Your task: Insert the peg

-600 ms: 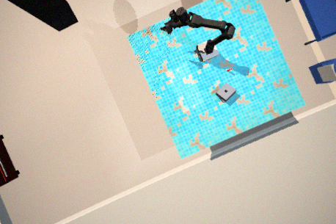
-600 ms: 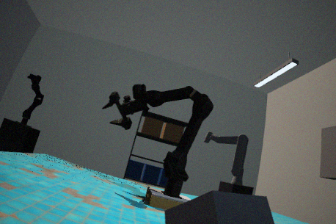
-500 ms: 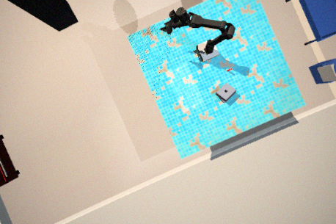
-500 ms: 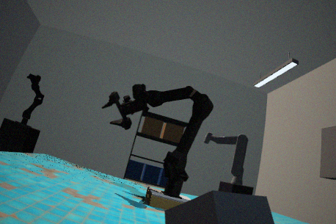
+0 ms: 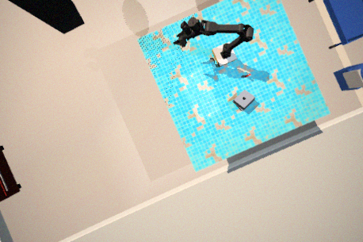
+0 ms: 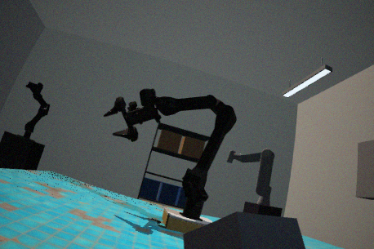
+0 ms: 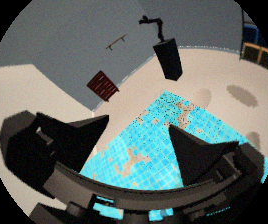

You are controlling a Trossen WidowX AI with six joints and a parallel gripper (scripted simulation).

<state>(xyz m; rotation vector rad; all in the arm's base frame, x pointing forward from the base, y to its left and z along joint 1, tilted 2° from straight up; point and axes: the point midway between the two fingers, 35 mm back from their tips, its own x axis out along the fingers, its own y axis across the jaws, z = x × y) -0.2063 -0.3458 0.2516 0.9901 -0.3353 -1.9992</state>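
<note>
My gripper tip is 480 mm short of the red peg, 450 mm to the right of it and 230 mm above it. The rest, counted from my gripper tip: grey sloped panel (640 mm ahead, 320 mm to the left, 210 mm below).
</note>
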